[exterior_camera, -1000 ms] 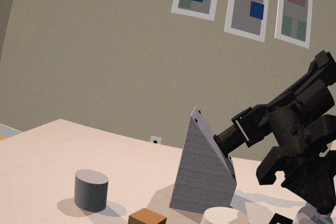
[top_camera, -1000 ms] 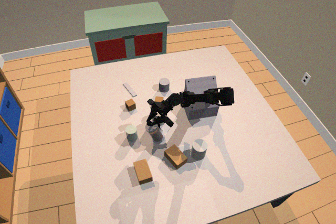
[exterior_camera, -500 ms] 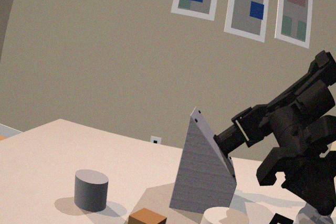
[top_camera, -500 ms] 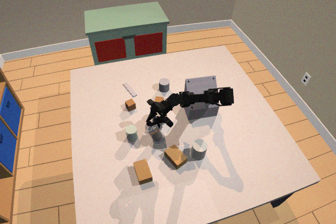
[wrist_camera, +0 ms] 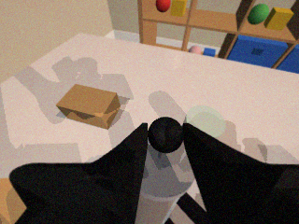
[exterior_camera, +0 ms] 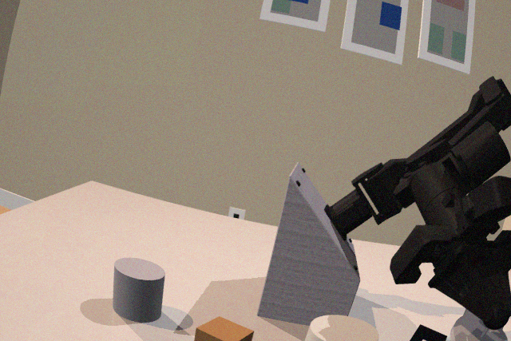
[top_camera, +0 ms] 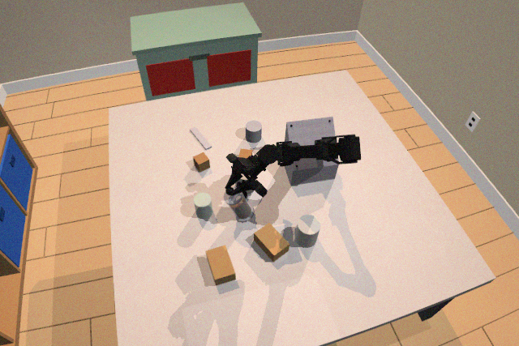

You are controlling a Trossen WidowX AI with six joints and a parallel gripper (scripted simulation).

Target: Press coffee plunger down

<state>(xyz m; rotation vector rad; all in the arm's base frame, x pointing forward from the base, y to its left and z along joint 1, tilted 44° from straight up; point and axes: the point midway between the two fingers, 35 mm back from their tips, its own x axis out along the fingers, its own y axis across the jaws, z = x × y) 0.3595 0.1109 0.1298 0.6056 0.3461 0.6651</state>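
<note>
Right now the coffee press is 40 mm behind my gripper tip, 20 mm to the right of it and 80 mm below it. Round my gripper tip: grey cylinder: 140 mm behind, 410 mm to the right, 130 mm below; pale green cylinder: 90 mm ahead, 40 mm to the right, 130 mm below.
</note>
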